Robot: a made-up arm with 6 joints.
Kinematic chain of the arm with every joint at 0, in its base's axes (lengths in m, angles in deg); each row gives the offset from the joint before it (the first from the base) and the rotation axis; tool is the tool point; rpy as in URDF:
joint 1: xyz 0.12 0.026 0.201 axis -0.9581 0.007 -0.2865
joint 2: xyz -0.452 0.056 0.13 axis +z
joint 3: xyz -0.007 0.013 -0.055 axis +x
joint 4: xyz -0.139 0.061 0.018 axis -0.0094 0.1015 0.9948
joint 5: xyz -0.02 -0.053 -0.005 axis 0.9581 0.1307 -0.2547
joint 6: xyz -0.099 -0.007 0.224 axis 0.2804 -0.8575 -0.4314
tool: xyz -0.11 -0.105 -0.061 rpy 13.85 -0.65 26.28
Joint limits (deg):
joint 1: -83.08..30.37
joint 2: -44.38..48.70
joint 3: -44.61..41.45
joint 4: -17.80..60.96
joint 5: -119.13..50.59
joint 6: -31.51..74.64
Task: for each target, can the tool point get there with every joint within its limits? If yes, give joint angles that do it. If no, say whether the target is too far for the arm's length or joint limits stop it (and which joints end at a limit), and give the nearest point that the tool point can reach.
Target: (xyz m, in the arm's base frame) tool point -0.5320 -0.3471 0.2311
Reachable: yes | joints -24.37 7.44 29.98 21.08 6.08 -20.81
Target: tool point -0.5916 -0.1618 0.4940
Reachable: yes | joints -0.41 35.80 -12.69 7.98 -16.29 -1.63
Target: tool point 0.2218 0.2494 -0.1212
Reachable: no: joint limits stop it (at a limit: joint 1, joint 2, joint 3, joint 5, joint 6) | nearest point -0.0914 -0.0312 -0.0267 | short by 0.431 m
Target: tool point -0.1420 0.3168 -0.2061
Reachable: no: joint limits stop it (at a limit: joint 1, joint 2, joint 3, joint 4, joint 5, joint 6) | nearest point -0.3528 0.5307 -0.1085 | short by 0.316 m
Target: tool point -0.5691 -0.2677 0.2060
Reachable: yes | joints -70.58 -16.96 8.44 24.40 -91.04 60.44
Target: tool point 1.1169 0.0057 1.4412
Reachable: no: too far | nearest point -0.1765 0.0229 0.4924 | short by 1.604 m
